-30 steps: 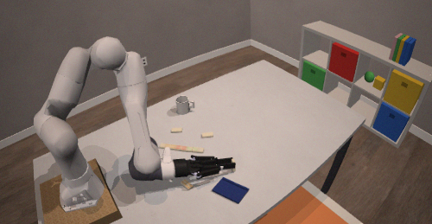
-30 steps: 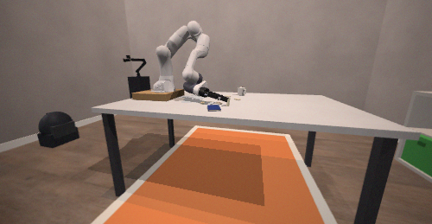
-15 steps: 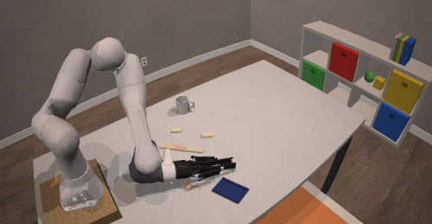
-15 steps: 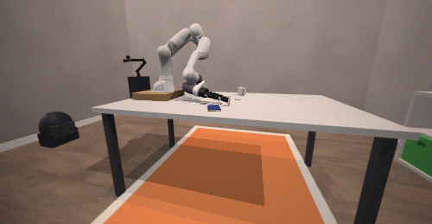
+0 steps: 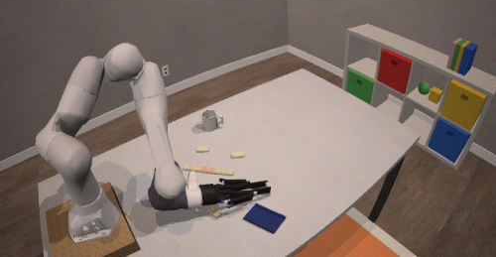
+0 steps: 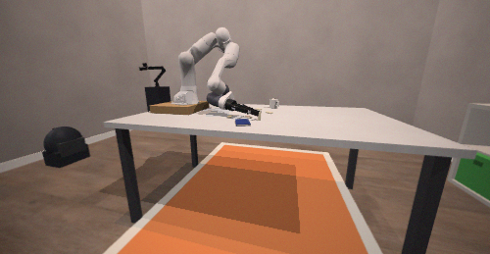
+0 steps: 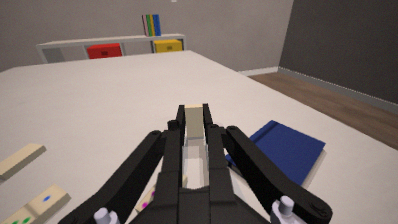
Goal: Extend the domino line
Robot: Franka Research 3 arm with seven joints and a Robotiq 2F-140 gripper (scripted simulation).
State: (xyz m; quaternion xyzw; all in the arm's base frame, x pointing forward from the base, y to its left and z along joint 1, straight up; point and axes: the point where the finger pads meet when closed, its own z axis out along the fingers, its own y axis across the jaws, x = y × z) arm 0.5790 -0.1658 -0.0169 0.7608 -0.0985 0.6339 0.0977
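The blue book lies 5 cm behind my hand, 10 cm to the right of it and 4 cm below it. The rest, counted from my hand: cream domino 5 cm ahead, 24 cm to the left, 4 cm below; then white mug 5 cm ahead, 49 cm to the left, 1 cm below.
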